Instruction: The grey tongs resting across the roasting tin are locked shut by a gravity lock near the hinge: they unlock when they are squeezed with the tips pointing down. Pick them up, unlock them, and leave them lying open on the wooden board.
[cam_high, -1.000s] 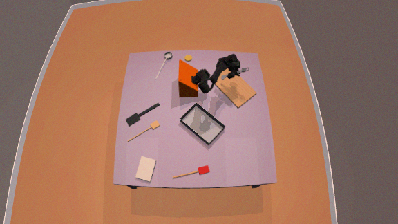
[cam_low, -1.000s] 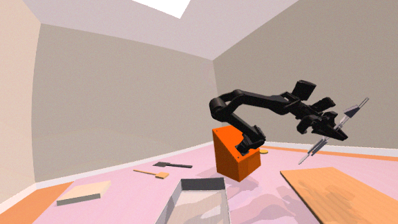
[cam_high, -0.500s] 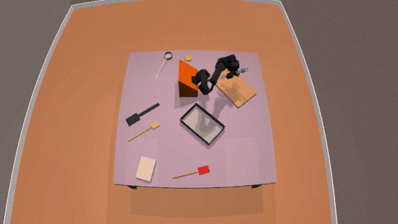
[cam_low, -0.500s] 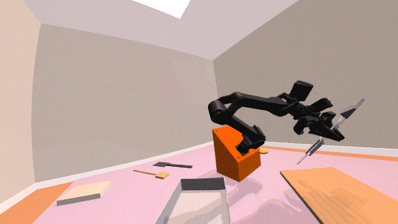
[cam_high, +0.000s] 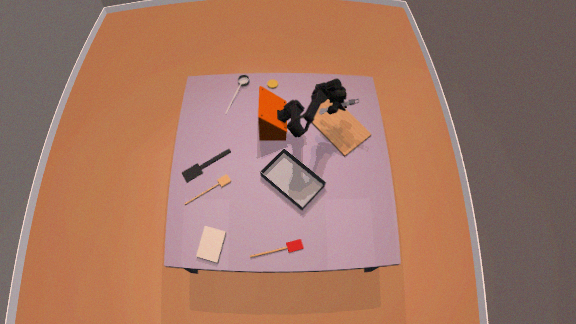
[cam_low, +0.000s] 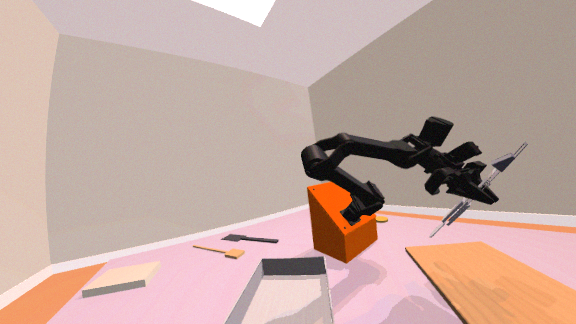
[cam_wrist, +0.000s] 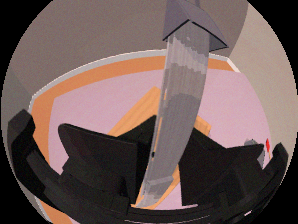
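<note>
My gripper tip is 10 mm past the wooden board, 10 mm to the left of it and 190 mm above it. From my gripper tip the other things lie so: red spatula 730 mm ahead, 380 mm to the right, 190 mm below; roasting tin 350 mm ahead, 310 mm to the right, 170 mm below; yellow disc 340 mm behind, 410 mm to the right, 190 mm below.
</note>
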